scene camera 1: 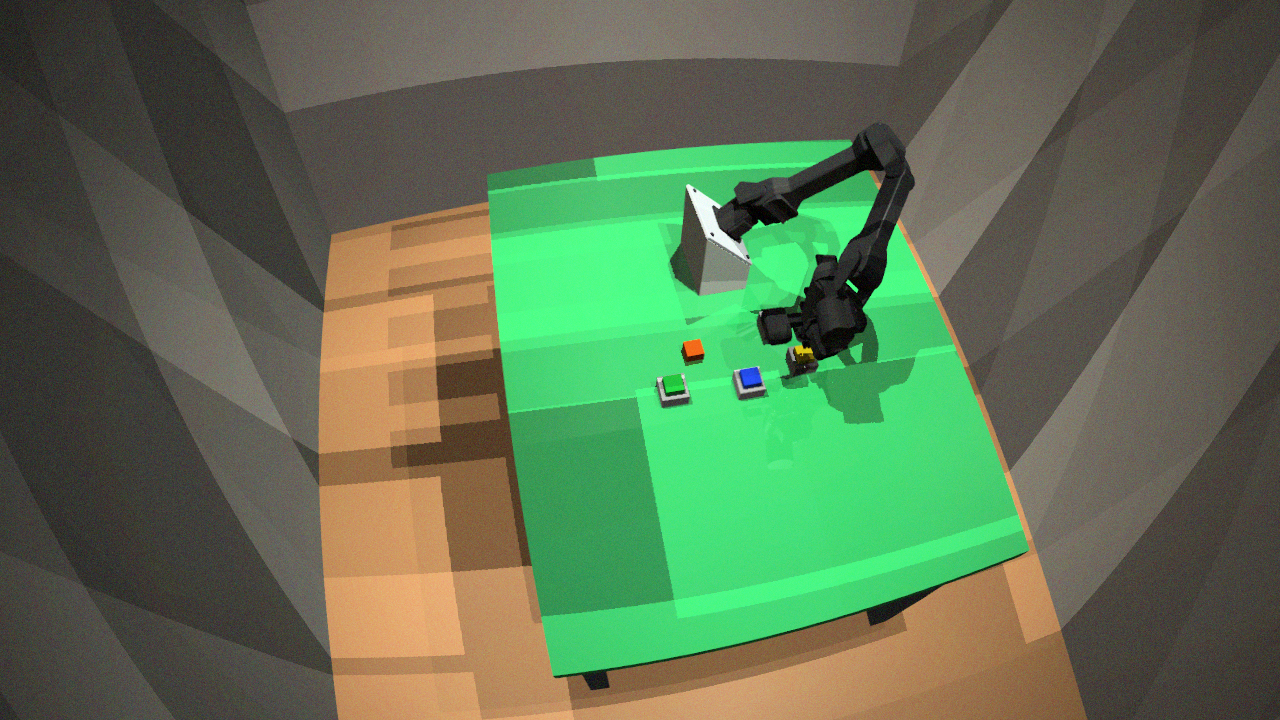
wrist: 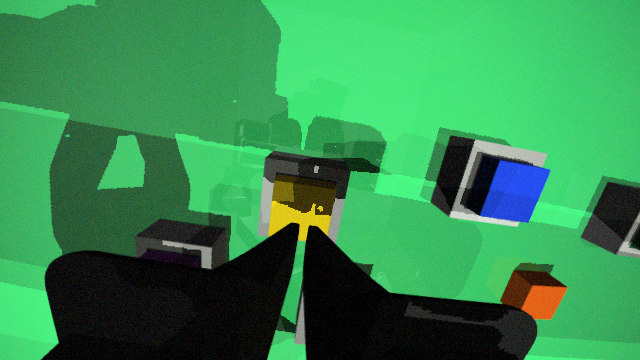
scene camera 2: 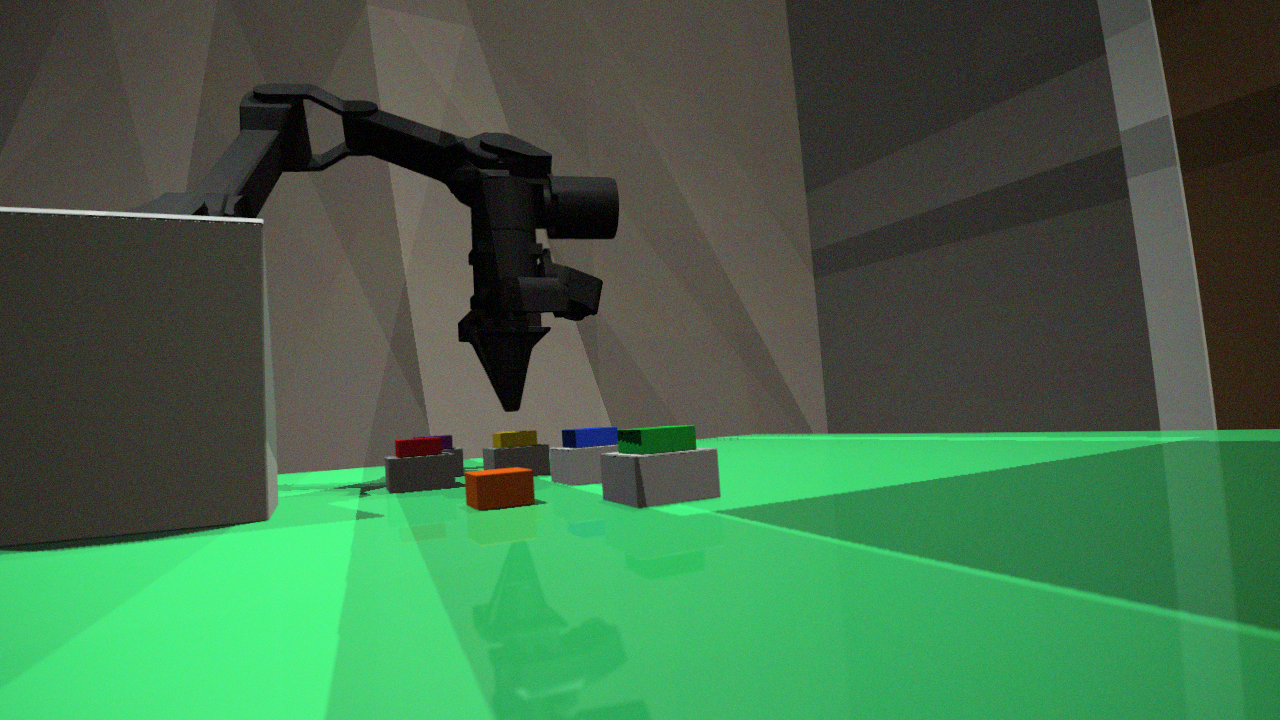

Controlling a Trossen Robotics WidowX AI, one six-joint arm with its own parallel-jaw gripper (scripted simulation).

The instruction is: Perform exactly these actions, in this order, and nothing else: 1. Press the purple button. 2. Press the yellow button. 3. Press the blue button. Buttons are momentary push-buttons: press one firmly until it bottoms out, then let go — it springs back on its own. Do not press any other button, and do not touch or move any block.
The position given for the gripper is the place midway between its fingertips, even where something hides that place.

gripper: scene camera 1 805, 346; wrist 302, 233; scene camera 2 511, 411
